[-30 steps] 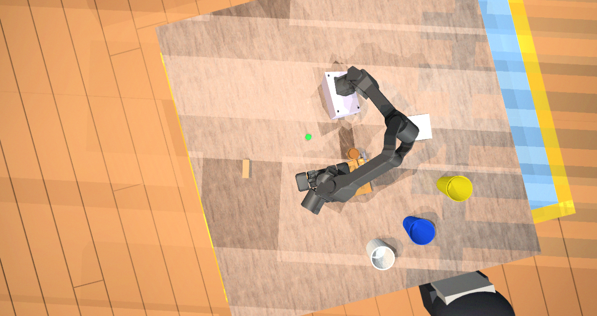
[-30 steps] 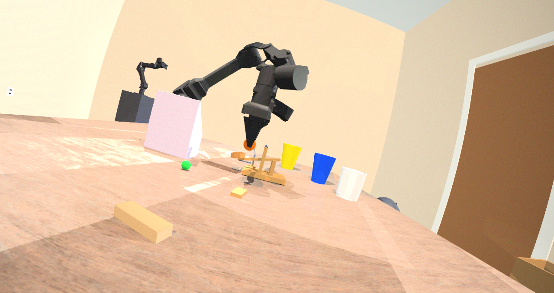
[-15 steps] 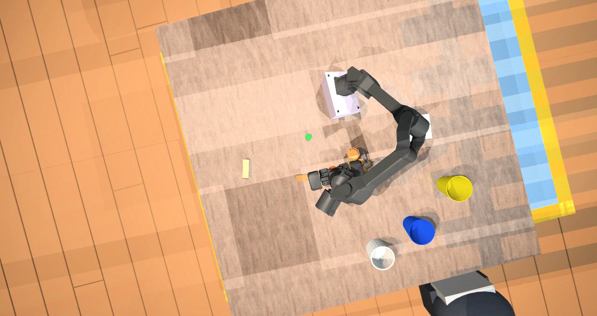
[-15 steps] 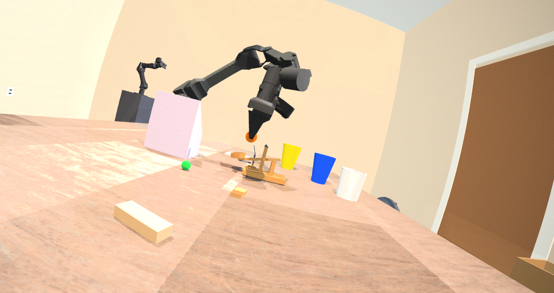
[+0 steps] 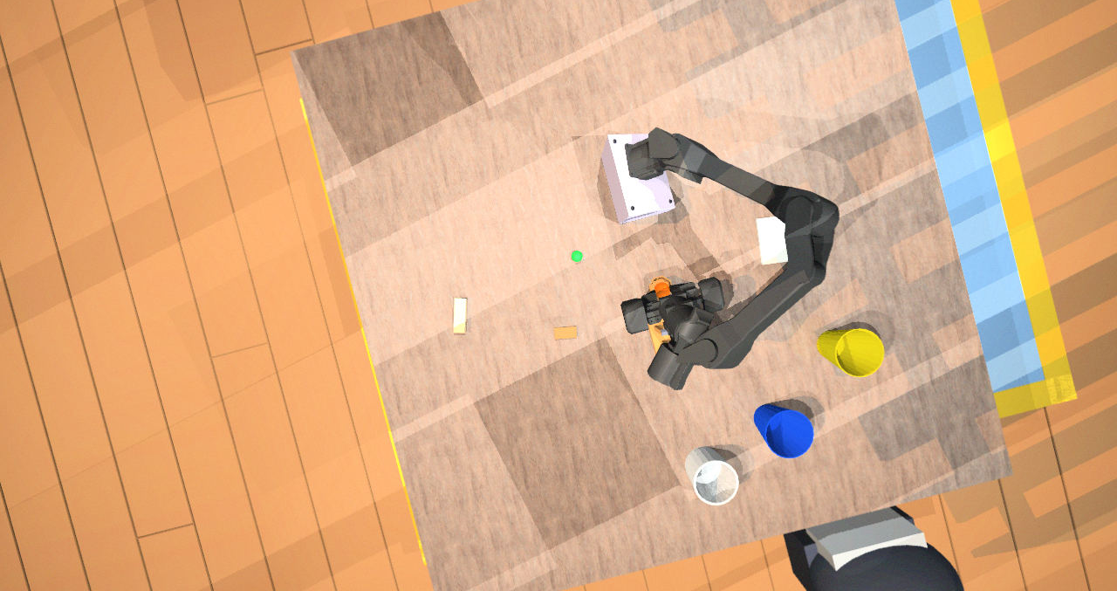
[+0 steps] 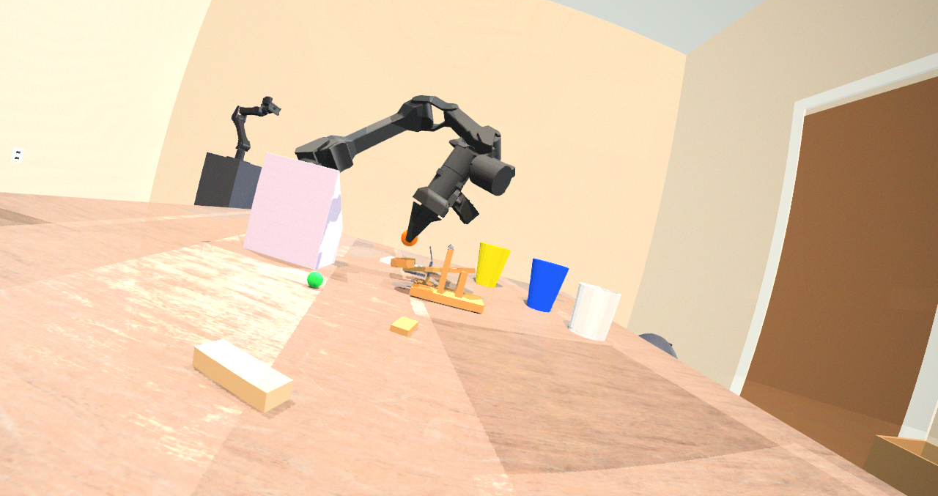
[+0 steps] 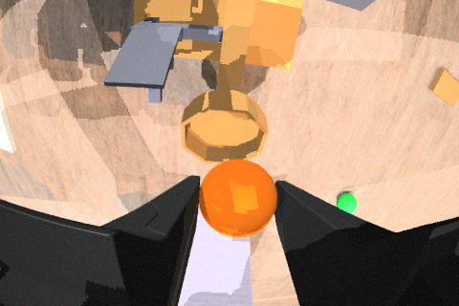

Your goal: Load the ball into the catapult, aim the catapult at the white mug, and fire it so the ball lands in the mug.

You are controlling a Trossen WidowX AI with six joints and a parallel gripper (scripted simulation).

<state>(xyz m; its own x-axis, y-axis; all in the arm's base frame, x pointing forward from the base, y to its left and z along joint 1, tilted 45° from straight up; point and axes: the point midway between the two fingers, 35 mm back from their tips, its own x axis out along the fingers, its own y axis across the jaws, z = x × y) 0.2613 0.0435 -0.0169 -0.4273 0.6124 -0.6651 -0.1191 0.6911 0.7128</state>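
The orange ball lies 1 cm above my gripper tip. From my gripper tip the other things lie so: green ball (9 cm behind, 16 cm to the right, 8 cm below); then small wooden block (7 cm ahead, 21 cm to the right, 9 cm below); then catapult (6 cm ahead, 3 cm to the left, 4 cm below).
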